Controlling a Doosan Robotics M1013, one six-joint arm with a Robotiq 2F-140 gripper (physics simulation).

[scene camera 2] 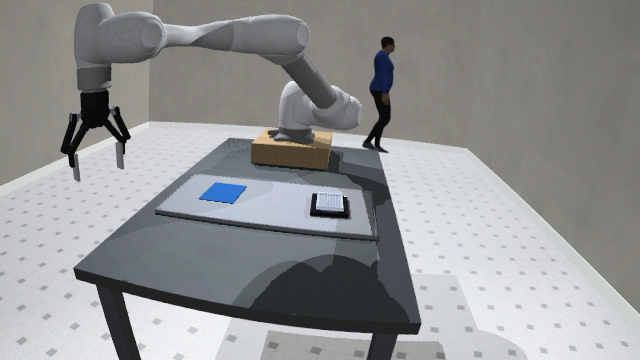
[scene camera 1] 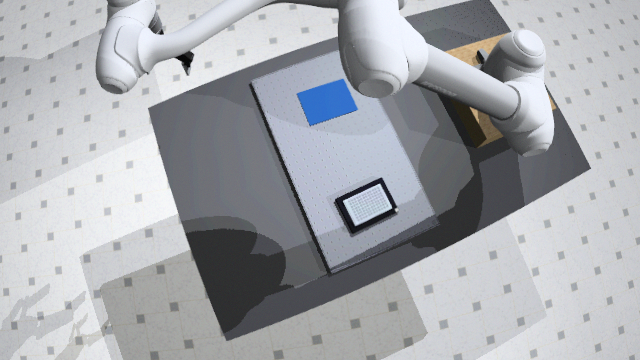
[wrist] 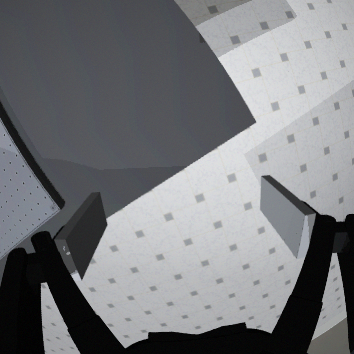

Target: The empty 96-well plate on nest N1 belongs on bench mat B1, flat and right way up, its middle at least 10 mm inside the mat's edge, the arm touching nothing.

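Places are measured from the arm's base along level axes (x ahead, y right, z down), in metres.
Pixels of known places: gripper, fingertip midpoint: [scene camera 2: 99, 174] [scene camera 1: 168, 70] [wrist: 182, 201]; arm's base, link origin: [scene camera 2: 294, 137].
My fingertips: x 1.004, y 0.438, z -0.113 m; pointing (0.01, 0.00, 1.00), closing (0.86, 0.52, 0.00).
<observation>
Ahead of a thing's pixels: the offset from my fingertips to its top centre. Level surfaces: height alone.
The white 96-well plate {dz +0.168, dx -0.389, dy -0.605 m} [scene camera 1: 368, 204] [scene camera 2: 330, 201] sits flat in the black nest N1 {dz +0.179, dx -0.389, dy -0.605 m} [scene camera 1: 353, 229] [scene camera 2: 329, 214], near one end of the perforated board. The blue bench mat B1 {dz +0.192 m} [scene camera 1: 327, 102] [scene camera 2: 223, 192] lies flat and bare toward the board's other end. My gripper [scene camera 2: 98, 167] [wrist: 182, 201] is open and empty, its fingers wide apart and pointing down. It hangs high, out beyond the table's edge on the mat's side, away from plate and mat. In scene camera 1 the arm hides most of the gripper. Plate, nest and mat do not show in the wrist view.
The light grey perforated board {dz +0.194 m} [scene camera 1: 320, 160] [scene camera 2: 280, 215] [wrist: 20, 200] lies on the dark table {dz +0.207 m} [scene camera 1: 210, 160] [scene camera 2: 200, 255] [wrist: 125, 90]. The arm's base stands on a wooden block [scene camera 1: 482, 132] [scene camera 2: 290, 153] behind the board. A person [scene camera 2: 383, 90] stands on the floor beyond the table.
</observation>
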